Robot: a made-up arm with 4 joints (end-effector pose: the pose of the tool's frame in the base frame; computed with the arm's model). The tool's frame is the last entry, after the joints.
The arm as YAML. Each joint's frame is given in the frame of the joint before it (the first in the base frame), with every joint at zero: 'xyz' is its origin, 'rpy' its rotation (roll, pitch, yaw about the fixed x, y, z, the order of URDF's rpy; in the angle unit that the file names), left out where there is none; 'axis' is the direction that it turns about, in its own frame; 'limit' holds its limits. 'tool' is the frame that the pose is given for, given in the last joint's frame.
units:
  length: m
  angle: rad
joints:
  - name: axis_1
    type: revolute
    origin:
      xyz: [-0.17, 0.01, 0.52]
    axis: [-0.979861, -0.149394, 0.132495]
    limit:
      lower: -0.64
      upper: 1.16
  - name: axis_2
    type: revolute
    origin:
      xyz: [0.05, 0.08, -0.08]
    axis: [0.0, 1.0, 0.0]
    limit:
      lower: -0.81
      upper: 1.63
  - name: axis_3
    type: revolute
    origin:
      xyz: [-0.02, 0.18, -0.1]
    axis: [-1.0, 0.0, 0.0]
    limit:
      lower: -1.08
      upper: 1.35
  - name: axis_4
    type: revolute
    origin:
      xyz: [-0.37, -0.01, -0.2]
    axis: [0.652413, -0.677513, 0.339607]
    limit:
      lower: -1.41
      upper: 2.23
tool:
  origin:
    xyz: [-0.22, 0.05, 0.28]
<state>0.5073 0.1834 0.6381 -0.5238</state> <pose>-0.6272 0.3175 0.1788 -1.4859 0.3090 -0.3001</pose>
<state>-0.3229 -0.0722 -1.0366 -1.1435</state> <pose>-0.4321 0.3844 0.6943 0.5439 0.8066 0.1306</pose>
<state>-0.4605 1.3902 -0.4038 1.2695</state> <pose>-0.6020 -0.0451 1.1046 1.4726 0.4257 -0.5925</pose>
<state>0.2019 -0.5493 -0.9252 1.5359</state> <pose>-0.4167 0.2319 -0.3726 1.7538 -1.5599 0.7120</pose>
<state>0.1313 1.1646 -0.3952 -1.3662</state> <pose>-0.2714 0.5777 0.6055 -0.7842 2.0920 -0.0510</pose>
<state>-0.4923 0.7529 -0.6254 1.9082</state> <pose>-0.9092 0.4075 0.6654 1.9338 -0.9401 -0.7648</pose>
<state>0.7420 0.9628 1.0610 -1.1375</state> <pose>-0.5992 0.2514 0.2203 -2.6991 1.1067 -0.4553</pose>
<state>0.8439 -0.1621 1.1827 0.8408</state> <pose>-0.7847 -0.1604 0.2684 -1.4516 -0.4033 0.7763</pose>
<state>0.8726 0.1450 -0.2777 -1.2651</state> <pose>-0.4302 0.2663 0.0377 -1.3835 0.7255 -0.6429</pose>
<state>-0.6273 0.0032 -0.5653 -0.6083</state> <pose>-0.5396 0.3320 0.7771 0.7800 0.5566 -0.0302</pose>
